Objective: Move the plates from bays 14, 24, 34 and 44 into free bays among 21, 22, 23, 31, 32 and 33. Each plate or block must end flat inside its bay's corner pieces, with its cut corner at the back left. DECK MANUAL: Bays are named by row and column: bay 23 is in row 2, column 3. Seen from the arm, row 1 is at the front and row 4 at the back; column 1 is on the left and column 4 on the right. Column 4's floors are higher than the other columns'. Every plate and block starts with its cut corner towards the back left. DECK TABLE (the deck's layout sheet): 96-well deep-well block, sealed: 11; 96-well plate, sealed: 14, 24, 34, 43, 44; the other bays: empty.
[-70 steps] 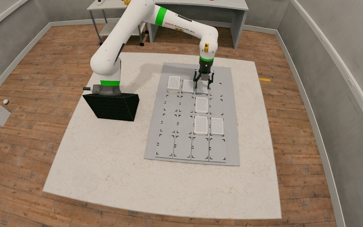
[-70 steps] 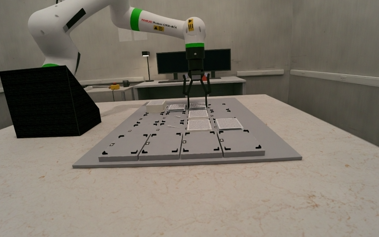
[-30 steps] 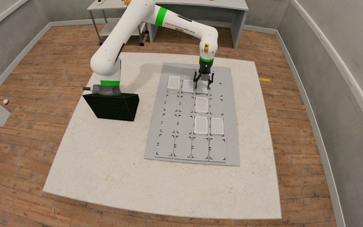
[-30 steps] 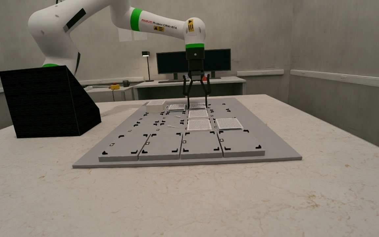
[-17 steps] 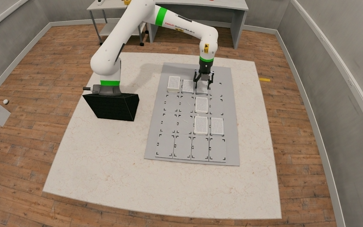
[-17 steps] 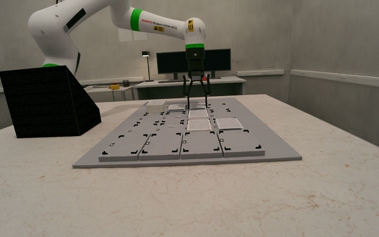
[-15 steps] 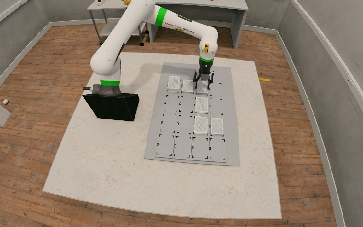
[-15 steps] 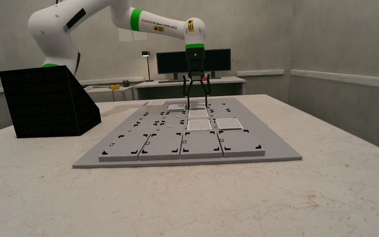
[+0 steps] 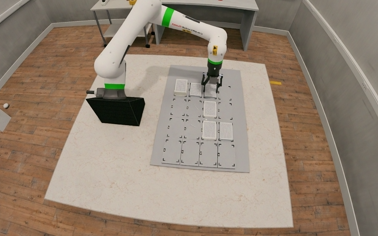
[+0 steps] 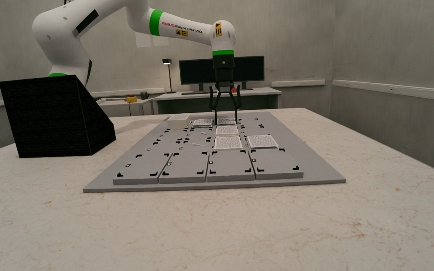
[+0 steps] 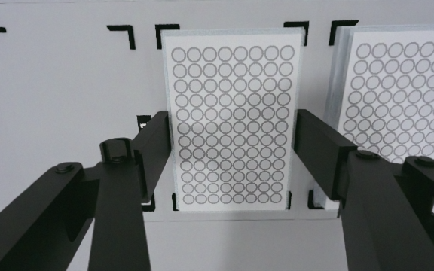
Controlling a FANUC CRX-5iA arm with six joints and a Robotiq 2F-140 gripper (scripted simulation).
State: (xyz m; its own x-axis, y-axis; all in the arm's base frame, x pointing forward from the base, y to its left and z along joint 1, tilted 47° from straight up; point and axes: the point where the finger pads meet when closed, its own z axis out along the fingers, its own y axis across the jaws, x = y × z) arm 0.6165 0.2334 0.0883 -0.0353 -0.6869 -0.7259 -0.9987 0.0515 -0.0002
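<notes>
Right now the white square is 30 mm below my hand and 10 mm to the right of it. Round my hand: white peg (250 mm to the right, 30 mm below, 30 mm behind); white deep-well block (210 mm behind, 10 mm to the left, 10 mm below); white stray piece (160 mm to the right, 100 mm behind, 30 mm below).
</notes>
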